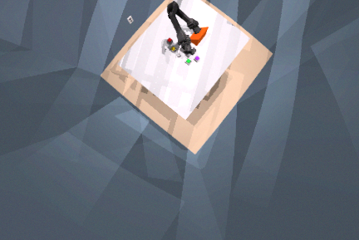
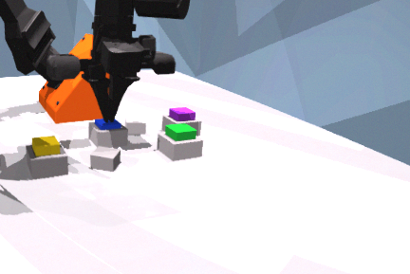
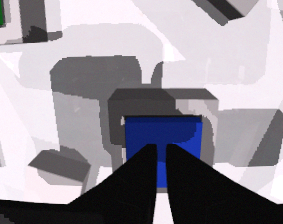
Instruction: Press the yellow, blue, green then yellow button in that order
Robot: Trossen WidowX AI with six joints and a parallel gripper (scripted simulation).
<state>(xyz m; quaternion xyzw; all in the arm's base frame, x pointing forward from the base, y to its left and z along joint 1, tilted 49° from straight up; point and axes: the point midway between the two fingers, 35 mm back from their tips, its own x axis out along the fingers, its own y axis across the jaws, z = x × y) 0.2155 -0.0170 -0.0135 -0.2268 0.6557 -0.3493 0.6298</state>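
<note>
Now: the blue button 1 cm below my gripper tip. The rest, counted from my gripper tip: green button (8 cm ahead, 7 cm to the left); then purple button (1 cm ahead, 13 cm to the left); then small grey block (7 cm ahead, 4 cm to the right, 2 cm below).
</note>
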